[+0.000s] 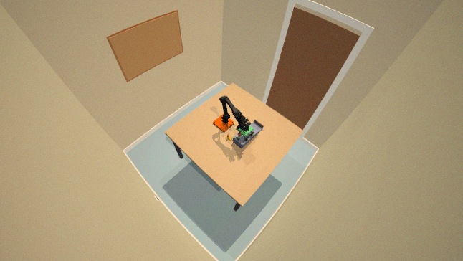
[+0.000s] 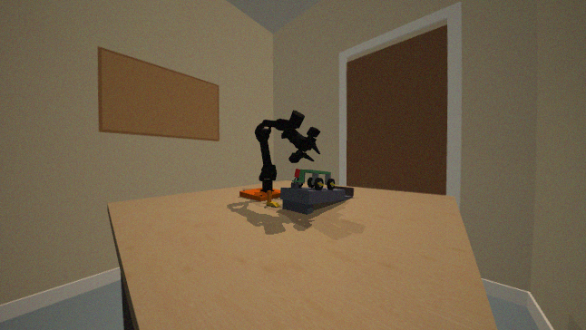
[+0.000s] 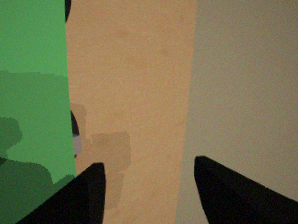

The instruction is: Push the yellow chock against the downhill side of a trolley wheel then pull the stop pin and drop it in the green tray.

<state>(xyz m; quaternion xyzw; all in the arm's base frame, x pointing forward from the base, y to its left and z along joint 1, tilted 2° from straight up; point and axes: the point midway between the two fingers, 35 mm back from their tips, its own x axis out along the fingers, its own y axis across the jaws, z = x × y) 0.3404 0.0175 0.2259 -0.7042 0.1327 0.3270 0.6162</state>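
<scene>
My gripper tip is now 9 cm above the red-headed stop pin, 8 cm to the left of it and 4 cm past it. Also, from my gripper tip: yellow chock: 20 cm below, 15 cm behind, 13 cm to the right; trolley: 10 cm below, 4 cm behind, 3 cm to the left; grey ramp: 17 cm below, 4 cm to the left, 4 cm behind.
</scene>
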